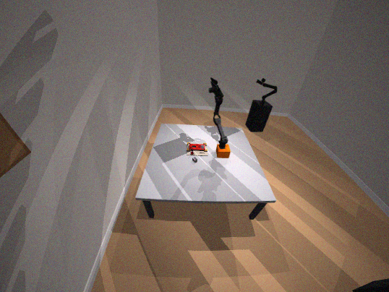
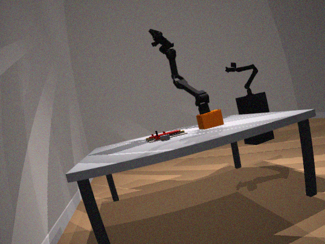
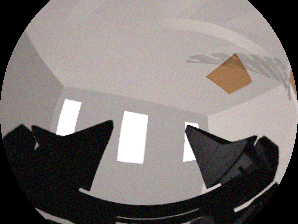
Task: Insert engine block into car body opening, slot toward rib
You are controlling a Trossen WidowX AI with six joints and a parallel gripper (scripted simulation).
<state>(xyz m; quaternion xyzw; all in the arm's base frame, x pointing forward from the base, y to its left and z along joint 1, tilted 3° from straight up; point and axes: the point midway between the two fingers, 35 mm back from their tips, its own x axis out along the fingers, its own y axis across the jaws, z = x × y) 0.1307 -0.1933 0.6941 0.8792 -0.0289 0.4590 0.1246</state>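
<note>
Right now my gripper tip is 80 cm above the grey engine block, 31 cm to the right of it and 14 cm short of it.
</note>
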